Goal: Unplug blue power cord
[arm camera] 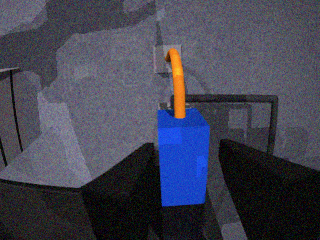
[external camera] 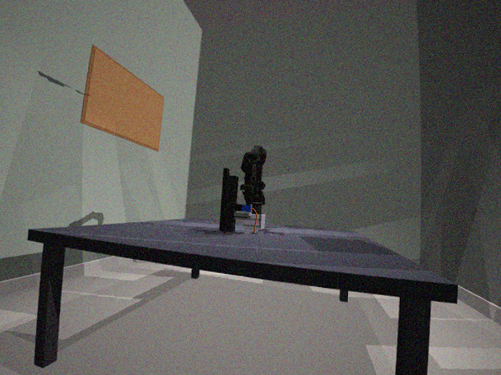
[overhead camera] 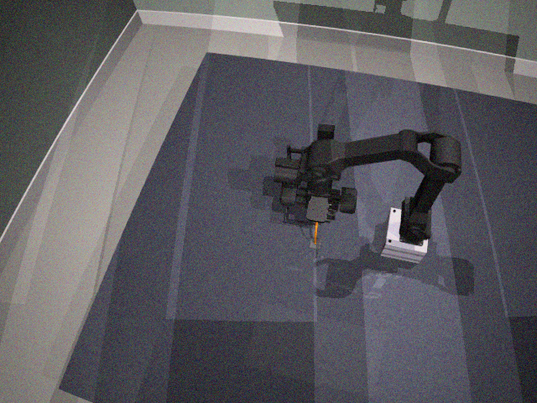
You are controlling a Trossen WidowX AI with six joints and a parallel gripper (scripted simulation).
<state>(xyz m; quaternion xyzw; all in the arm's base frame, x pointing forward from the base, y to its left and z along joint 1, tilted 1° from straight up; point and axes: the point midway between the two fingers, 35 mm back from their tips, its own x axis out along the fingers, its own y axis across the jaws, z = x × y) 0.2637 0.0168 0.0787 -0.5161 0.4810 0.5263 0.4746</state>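
The blue plug lies 30 mm to the right of my gripper tip.
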